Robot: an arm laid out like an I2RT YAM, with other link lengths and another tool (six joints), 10 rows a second.
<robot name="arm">
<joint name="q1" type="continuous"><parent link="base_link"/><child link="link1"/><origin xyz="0 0 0.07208" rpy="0 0 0"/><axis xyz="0 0 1"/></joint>
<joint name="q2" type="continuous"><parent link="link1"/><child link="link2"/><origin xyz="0.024 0.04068 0.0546" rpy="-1.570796 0 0"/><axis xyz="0 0 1"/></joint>
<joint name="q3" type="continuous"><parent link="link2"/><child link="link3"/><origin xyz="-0.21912 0 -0.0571" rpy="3.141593 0 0"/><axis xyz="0 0 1"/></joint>
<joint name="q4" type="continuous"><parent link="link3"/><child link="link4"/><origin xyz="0.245 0.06 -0.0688" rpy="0 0 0"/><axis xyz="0 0 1"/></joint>
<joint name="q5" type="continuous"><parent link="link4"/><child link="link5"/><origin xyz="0.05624 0.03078 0.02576" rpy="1.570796 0 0"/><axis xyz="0 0 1"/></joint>
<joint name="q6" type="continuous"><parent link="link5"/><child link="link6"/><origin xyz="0.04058 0 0.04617" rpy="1.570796 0 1.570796"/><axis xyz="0 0 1"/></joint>
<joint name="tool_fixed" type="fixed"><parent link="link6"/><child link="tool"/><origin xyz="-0.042 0.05 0.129" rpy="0 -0.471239 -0.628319"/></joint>
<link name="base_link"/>
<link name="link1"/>
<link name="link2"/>
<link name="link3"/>
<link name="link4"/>
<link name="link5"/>
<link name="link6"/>
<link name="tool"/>
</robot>
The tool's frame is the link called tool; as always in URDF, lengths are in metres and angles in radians. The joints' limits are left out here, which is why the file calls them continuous.
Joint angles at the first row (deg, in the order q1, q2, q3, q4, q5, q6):
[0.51 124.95 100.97 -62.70 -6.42 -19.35]
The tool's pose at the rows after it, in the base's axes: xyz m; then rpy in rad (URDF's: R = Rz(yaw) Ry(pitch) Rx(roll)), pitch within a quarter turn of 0, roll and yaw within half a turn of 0:
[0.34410 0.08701 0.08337 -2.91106 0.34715 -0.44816]
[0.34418 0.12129 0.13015 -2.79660 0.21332 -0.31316]
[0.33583 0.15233 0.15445 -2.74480 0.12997 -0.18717]
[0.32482 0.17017 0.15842 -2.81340 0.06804 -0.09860]
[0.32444 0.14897 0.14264 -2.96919 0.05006 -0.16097]
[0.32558 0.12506 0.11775 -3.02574 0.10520 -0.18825]
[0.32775 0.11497 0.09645 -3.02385 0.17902 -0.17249]
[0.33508 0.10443 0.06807 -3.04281 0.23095 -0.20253]
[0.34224 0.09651 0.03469 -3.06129 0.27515 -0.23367]
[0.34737 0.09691 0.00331 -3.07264 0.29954 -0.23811]
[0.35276 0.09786 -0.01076 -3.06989 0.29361 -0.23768]
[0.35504 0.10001 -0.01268 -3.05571 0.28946 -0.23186]
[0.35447 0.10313 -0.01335 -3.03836 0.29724 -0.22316]
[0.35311 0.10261 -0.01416 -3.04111 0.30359 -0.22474]
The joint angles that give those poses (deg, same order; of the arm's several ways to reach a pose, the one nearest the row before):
[2.96 116.86 101.84 -62.59 -6.63 -19.35]
[7.49 108.97 101.84 -60.88 -9.08 -20.05]
[12.19 105.01 101.84 -59.55 -10.57 -21.61]
[17.80 103.72 101.85 -59.44 -6.09 -23.84]
[19.09 104.44 100.22 -60.07 3.42 -23.86]
[15.99 106.45 97.36 -59.35 3.99 -26.06]
[13.32 110.13 97.17 -59.16 1.02 -28.77]
[11.29 115.09 97.17 -57.34 0.69 -29.23]
[9.78 120.70 97.16 -54.46 0.64 -29.21]
[9.71 125.75 97.17 -50.94 0.67 -29.21]
[9.72 127.87 97.16 -48.45 0.67 -29.19]
[9.69 128.14 97.16 -47.66 0.03 -29.19]
[9.69 128.27 97.14 -47.55 -1.04 -29.19]
[9.65 128.40 97.10 -47.77 -1.04 -29.19]

